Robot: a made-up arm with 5 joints. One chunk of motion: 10 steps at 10 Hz.
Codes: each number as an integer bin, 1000 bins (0 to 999) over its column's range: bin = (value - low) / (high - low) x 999, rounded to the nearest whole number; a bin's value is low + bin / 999 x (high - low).
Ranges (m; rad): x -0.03..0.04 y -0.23..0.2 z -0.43..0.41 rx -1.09..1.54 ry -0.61..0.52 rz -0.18..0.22
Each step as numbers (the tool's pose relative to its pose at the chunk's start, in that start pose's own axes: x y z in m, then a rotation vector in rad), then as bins.
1 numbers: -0.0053 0.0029 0.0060 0.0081 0.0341 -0.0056
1 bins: 353 541 519 417 569 436
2 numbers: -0.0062 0.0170 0.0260 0.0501 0.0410 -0.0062
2 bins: 340 574 542 433 576 434
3 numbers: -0.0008 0.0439 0.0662 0.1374 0.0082 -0.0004
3 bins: 417 636 590 466 547 449
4 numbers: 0.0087 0.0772 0.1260 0.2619 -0.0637 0.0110
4 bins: 552 714 661 514 483 477
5 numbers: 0.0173 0.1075 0.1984 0.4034 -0.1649 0.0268
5 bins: 675 784 747 567 393 516
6 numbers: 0.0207 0.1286 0.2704 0.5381 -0.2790 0.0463
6 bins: 724 833 833 618 293 565
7 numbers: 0.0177 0.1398 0.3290 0.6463 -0.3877 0.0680
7 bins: 681 859 903 660 197 619
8 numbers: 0.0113 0.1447 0.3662 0.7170 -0.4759 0.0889
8 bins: 589 871 947 686 119 672
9 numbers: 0.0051 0.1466 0.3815 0.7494 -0.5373 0.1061
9 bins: 501 875 965 699 64 715
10 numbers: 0.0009 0.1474 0.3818 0.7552 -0.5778 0.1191
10 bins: 441 877 965 701 28 747
